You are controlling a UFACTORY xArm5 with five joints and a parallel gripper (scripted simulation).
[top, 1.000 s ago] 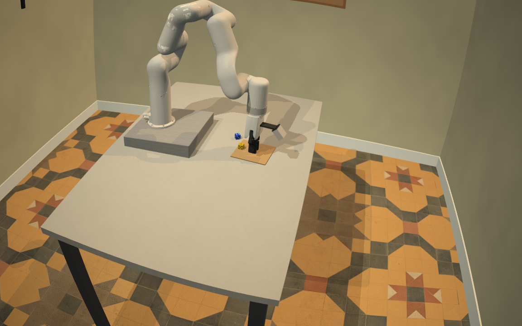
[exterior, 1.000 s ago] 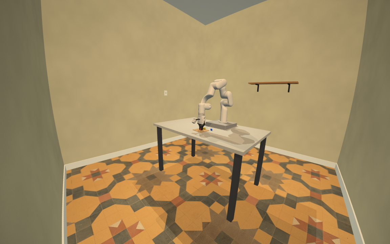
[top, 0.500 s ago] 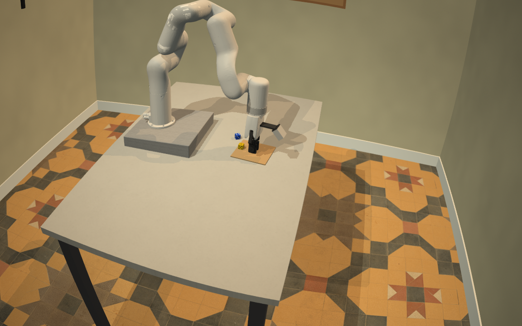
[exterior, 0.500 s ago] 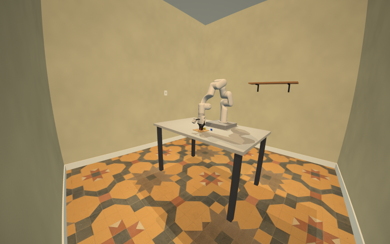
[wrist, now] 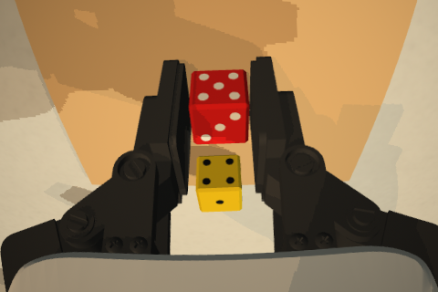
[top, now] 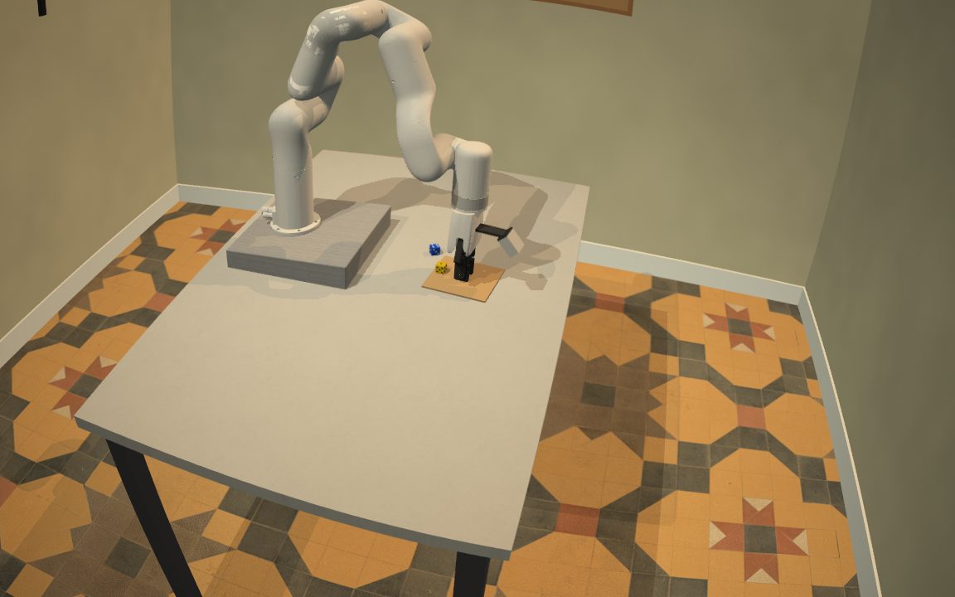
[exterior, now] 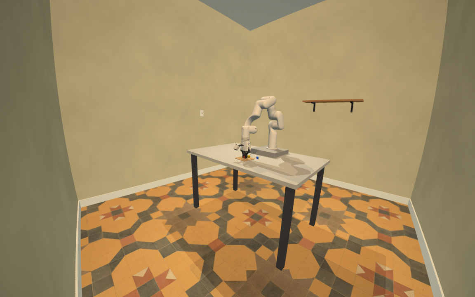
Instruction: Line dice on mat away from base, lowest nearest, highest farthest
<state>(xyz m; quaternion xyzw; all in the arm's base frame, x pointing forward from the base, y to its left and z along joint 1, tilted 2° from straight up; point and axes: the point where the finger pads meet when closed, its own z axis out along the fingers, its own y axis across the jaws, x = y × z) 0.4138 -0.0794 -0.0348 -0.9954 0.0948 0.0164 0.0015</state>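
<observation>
My hand is 1 cm above the red die. From my hand the other things lie so: blue die (8 cm behind, 9 cm to the left, 2 cm below); then yellow die (5 cm behind, 1 cm to the left, 1 cm below); then mat (2 cm below).
</observation>
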